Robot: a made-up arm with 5 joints.
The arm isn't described. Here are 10 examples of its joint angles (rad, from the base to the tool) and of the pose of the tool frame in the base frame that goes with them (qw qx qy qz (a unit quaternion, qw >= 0); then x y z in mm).
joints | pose
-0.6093 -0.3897 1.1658 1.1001 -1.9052 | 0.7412 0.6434 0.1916 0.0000 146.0 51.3 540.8
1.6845 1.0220 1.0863 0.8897 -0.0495 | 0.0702 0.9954 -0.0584 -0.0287 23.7 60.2 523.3
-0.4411 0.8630 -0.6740 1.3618 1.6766 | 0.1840 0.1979 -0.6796 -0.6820 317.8 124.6 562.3
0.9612 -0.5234 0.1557 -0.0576 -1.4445 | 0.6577 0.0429 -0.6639 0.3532 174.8 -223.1 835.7
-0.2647 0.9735 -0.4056 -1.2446 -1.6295 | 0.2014 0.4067 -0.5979 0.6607 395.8 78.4 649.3
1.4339 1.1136 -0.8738 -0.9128 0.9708 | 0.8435 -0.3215 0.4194 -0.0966 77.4 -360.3 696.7
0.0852 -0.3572 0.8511 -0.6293 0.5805 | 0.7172 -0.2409 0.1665 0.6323 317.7 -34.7 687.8
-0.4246 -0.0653 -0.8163 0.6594 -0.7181 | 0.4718 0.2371 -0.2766 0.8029 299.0 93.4 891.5
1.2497 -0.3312 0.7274 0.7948 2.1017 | 0.3282 0.1602 0.7538 0.5463 104.1 -204.1 590.9
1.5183 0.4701 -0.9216 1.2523 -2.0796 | 0.4750 0.2182 -0.7886 -0.3238 38.6 -306.8 714.4
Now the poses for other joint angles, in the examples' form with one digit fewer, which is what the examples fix.
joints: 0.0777 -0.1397 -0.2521 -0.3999 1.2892
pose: 0.699 -0.603 0.198 0.331 317 -26 883
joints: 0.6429 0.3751 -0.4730 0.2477 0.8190
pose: 0.805 -0.116 0.386 0.436 324 -223 735
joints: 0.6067 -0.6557 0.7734 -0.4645 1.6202
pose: 0.660 -0.436 0.577 0.204 252 -150 756
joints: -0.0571 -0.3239 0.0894 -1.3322 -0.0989
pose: 0.461 -0.458 -0.536 0.538 242 -5 885
